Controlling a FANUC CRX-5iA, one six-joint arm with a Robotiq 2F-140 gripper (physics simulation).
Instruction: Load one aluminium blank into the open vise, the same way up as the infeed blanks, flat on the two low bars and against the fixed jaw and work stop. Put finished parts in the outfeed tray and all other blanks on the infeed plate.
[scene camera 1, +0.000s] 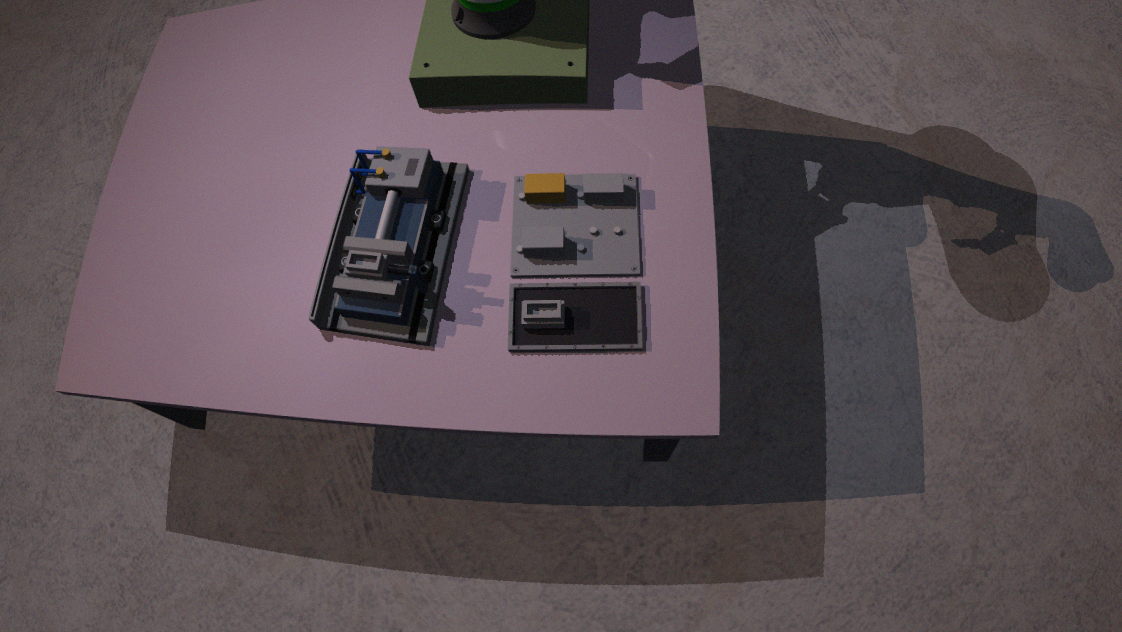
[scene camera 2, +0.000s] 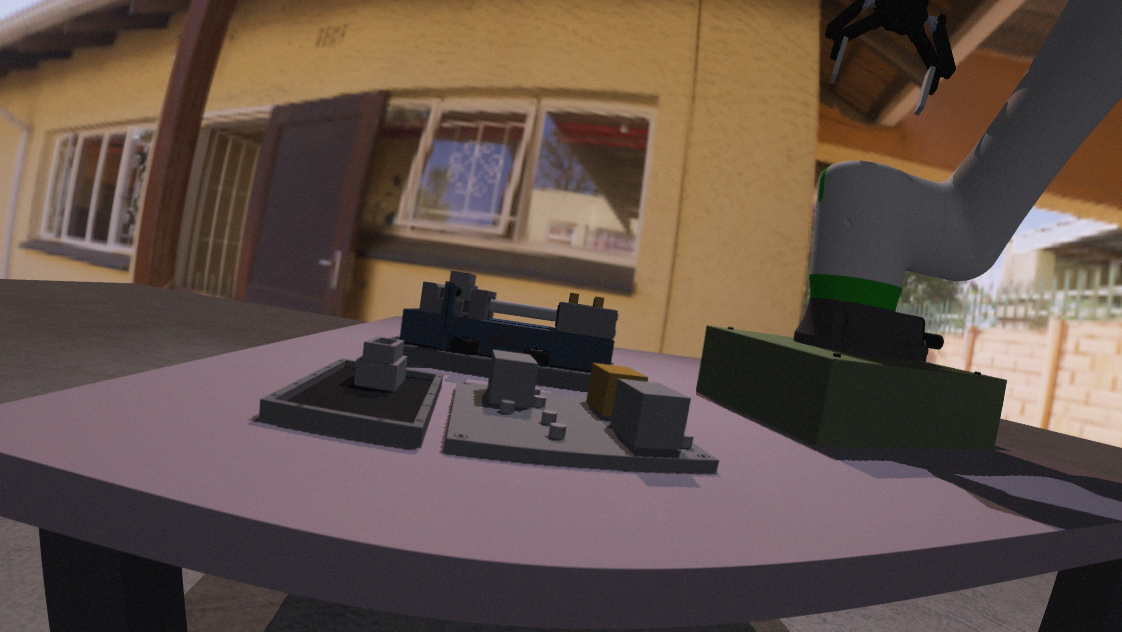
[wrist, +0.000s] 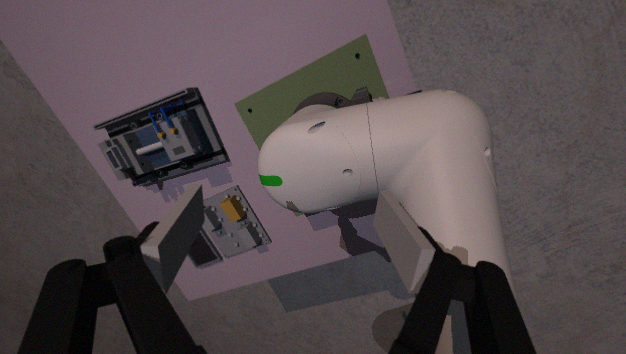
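Seen in the pictures: gripper, between the fingertips: (scene camera 2: 876, 94) (wrist: 292, 205); arm's base, origin of its link: (scene camera 1: 493, 9) (scene camera 2: 845, 349).
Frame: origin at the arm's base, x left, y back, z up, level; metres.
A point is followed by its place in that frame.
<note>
My gripper (scene camera 2: 879, 95) {x -0.008, y 0.031, z 0.378 m} (wrist: 292, 205) {x -0.008, y 0.031, z 0.378 m} is open and empty, high above the table. The vise (scene camera 1: 404, 164) {x -0.068, y -0.342, z 0.005 m} (scene camera 2: 582, 321) {x -0.035, y -0.351, z -0.015 m} (wrist: 181, 142) {x -0.070, y -0.330, z 0.005 m} holds a grey part with a pocket in its top (scene camera 1: 363, 272) {x -0.084, y -0.524, z 0.010 m} (scene camera 2: 462, 278) {x -0.058, y -0.507, z 0.016 m} between its jaws; any gap to the jaws is too small to tell. A second grey pocketed part (scene camera 1: 541, 320) {x 0.171, y -0.539, z -0.060 m} (scene camera 2: 381, 371) {x 0.200, y -0.516, z -0.071 m} stands in the left side of the outfeed tray (scene camera 1: 577, 347) {x 0.225, y -0.566, z -0.079 m} (scene camera 2: 345, 430) {x 0.308, y -0.500, z -0.088 m}. On the infeed plate (scene camera 1: 581, 266) {x 0.213, y -0.441, z -0.083 m} (scene camera 2: 502, 443) {x 0.291, y -0.410, z -0.083 m} stand two grey blanks, one at the back right (scene camera 1: 603, 184) {x 0.230, y -0.319, z -0.047 m} (scene camera 2: 651, 420) {x 0.261, y -0.320, z -0.064 m} and one at the front left (scene camera 1: 541, 237) {x 0.152, y -0.418, z -0.047 m} (scene camera 2: 512, 379) {x 0.184, y -0.414, z -0.062 m}, and an orange block (scene camera 1: 544, 186) {x 0.143, y -0.333, z -0.047 m} (scene camera 2: 616, 384) {x 0.173, y -0.332, z -0.056 m} (wrist: 233, 209) {x 0.138, y -0.315, z -0.047 m} at the back left.
The green robot base (scene camera 1: 502, 70) {x 0.045, y -0.142, z -0.004 m} (scene camera 2: 902, 400) {x 0.169, y -0.034, z -0.042 m} (wrist: 310, 80) {x -0.101, y 0.001, z 0.005 m} stands behind the vise and plate. Blue hoses (scene camera 1: 367, 170) {x -0.121, y -0.363, z 0.018 m} rise at the vise's rear. Several small pegs stick up from the infeed plate. The arm's pale link (wrist: 320, 155) {x -0.009, y 0.032, z 0.248 m} fills the middle of the wrist view.
</note>
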